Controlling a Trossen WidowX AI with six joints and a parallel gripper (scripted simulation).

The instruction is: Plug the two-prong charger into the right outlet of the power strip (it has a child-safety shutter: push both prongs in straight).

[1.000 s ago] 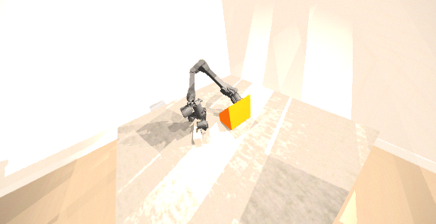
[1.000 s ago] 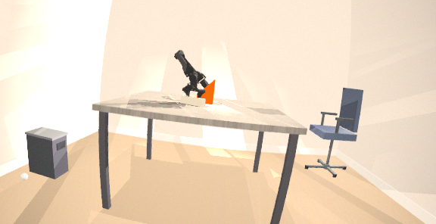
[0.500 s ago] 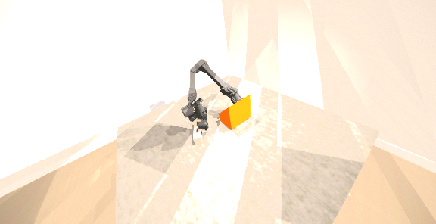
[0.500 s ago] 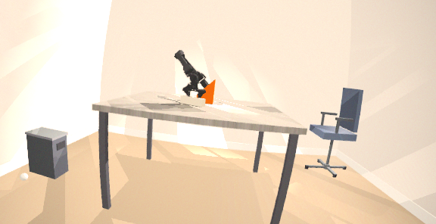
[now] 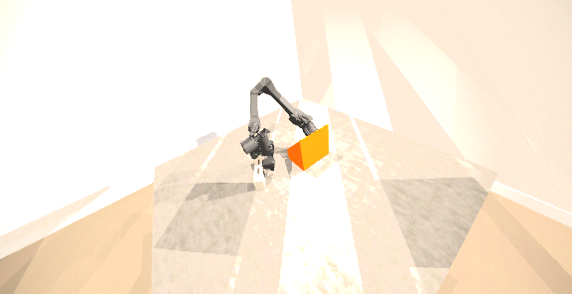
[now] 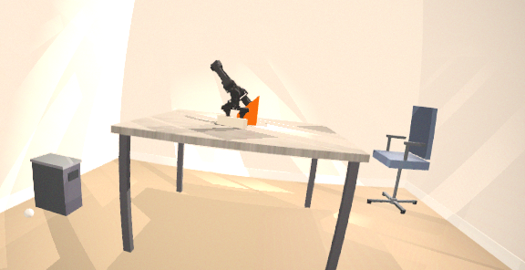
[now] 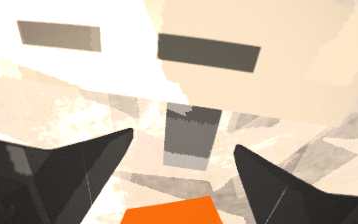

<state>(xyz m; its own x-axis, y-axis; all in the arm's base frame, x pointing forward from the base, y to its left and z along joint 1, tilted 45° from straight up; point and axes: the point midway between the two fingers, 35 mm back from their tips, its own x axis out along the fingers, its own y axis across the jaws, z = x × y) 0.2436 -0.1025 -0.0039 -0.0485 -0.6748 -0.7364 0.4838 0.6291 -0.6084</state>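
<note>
My gripper tip is 3 cm short of the grey charger, 2 cm to the left of it and 1 cm below it.
</note>
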